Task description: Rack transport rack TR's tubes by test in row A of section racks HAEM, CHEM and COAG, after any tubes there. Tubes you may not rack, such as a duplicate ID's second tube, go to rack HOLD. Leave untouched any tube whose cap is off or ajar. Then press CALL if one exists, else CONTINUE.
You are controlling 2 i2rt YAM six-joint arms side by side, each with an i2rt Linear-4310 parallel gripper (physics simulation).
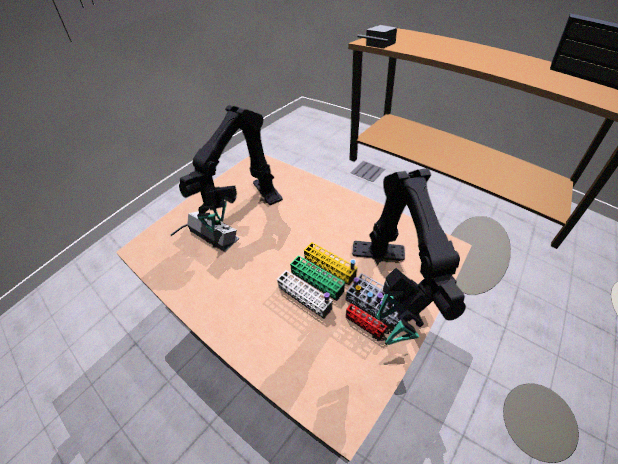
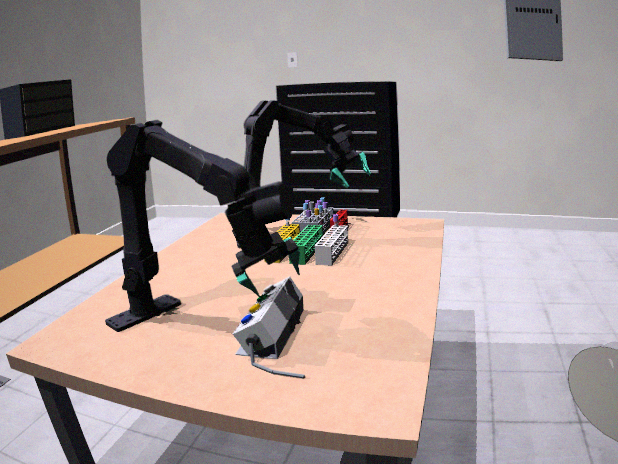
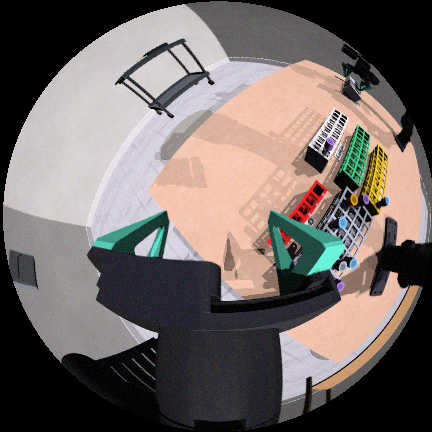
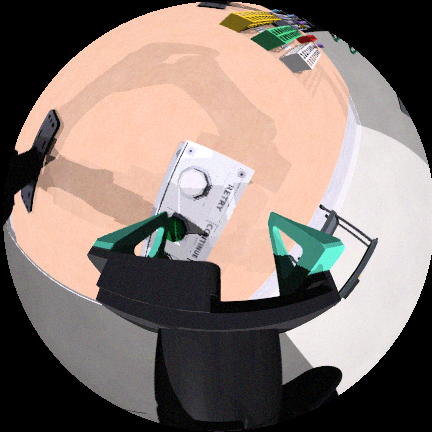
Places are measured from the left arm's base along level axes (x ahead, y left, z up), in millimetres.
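Pixels of known places: left gripper, fingertip midpoint: [image 1: 382, 330] [image 2: 359, 180] [image 3: 218, 215]; right gripper, fingertip midpoint: [image 1: 217, 226] [image 2: 278, 285] [image 4: 218, 216]; left arm's base, link origin: [image 1: 378, 251] [image 3: 386, 257]; right arm's base, link origin: [image 1: 267, 190] [image 2: 143, 313].
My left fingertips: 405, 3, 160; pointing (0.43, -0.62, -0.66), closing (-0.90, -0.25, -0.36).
For each thing: its top centre in the pictures, then the offset to it from my left fingertips, as dx, dy, dz. "spot": a spot on its surface instead.
- grey button box, top centre: [image 4: 189, 262] [image 2: 268, 295] [image 1: 208, 220] -405, -678, -76
- green CONTINUE button, top centre: [image 4: 175, 234] -415, -646, -85
- red rack, top centre: [image 3: 300, 214] [image 1: 366, 317] [image 2: 339, 214] -88, -37, -103
- grey rack, surface spot: [image 1: 356, 300] spot: -164, -71, -135
- white rack, top centre: [image 3: 333, 127] [image 2: 332, 235] [image 1: 303, 289] -164, -246, -103
- purple-capped tube, top centre: [image 3: 330, 140] -131, -165, -66
- blue-capped tube, top centre: [image 3: 387, 200] -272, -97, -66
- green rack, surface spot: [image 4: 262, 40] spot: -285, -299, -141
- white button, top centre: [image 4: 196, 185] -394, -600, -85
- yellow button, top centre: [image 2: 254, 304] -435, -691, -85
- blue button, top centre: [image 2: 246, 315] -456, -737, -85
- cable, surface spot: [image 2: 280, 373] spot: -413, -855, -155
My right gripper [image 1: 218, 220] [image 2: 279, 285] [image 4: 218, 216] is open at the grey button box [image 2: 282, 324] [image 4: 225, 175]. One fingertip is at the green CONTINUE button [image 4: 175, 230]; contact cannot be told. My left gripper [image 1: 383, 331] [image 2: 358, 180] [image 3: 218, 215] is open and empty, above the table near the red rack [image 1: 365, 322]. The grey rack [image 1: 356, 300] holds several tubes, with orange [image 3: 354, 200], purple [image 3: 366, 199] and blue [image 3: 342, 222] caps. The white rack [image 2: 324, 255] holds a purple-capped tube [image 3: 329, 142]; the yellow rack [image 4: 232, 22] holds a blue-capped tube [image 3: 385, 201]. Rack labels are too small to read.
The green rack [image 2: 297, 256] [image 4: 262, 40] stands between the white and yellow racks. On the box are a white button [image 4: 194, 182] beside RETRY, a yellow button [image 2: 254, 308] and a blue button [image 2: 246, 318]. A cable [image 2: 280, 373] trails from its end.
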